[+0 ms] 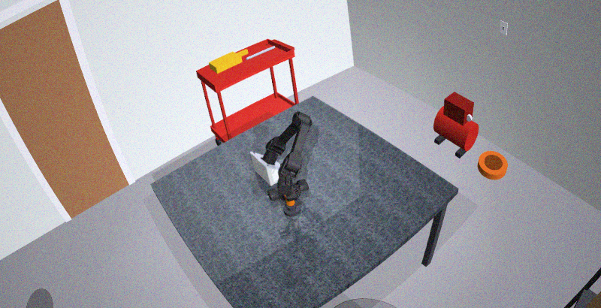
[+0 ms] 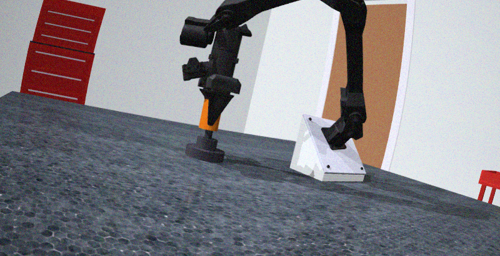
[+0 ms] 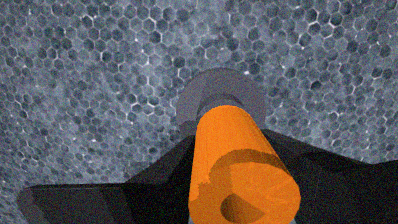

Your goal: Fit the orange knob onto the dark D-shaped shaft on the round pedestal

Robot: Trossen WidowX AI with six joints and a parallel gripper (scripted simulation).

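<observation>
Right now the orange knob is 20 mm above my gripper tip. Round my gripper tip: pedestal (40 mm below).
</observation>
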